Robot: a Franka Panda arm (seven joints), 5 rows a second.
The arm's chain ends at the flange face. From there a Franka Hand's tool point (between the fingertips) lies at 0.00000 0.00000 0.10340 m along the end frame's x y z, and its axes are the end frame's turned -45 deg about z.
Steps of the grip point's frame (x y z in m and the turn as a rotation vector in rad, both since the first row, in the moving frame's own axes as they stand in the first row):
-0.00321, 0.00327, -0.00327, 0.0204, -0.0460, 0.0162
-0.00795, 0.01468, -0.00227, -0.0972, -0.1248, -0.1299
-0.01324, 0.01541, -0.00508, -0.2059, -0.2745, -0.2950
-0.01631, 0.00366, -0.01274, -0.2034, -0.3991, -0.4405
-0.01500, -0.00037, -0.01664, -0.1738, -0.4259, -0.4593
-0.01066, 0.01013, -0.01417, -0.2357, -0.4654, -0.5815
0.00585, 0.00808, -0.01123, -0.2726, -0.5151, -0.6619
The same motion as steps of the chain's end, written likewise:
0.00491, 0.00275, -0.00314, -0.0181, -0.0470, 0.0162
0.00571, -0.00025, -0.00098, -0.1570, -0.0195, -0.1299
0.00129, -0.01441, 0.00090, -0.3397, -0.0485, -0.2950
-0.00495, -0.03014, -0.00270, -0.4260, -0.1384, -0.4405
-0.00343, -0.03456, -0.00608, -0.4241, -0.1783, -0.4593
0.00060, -0.03614, -0.00080, -0.4958, -0.1624, -0.5815
0.00751, -0.05433, 0.00522, -0.5570, -0.1715, -0.6619

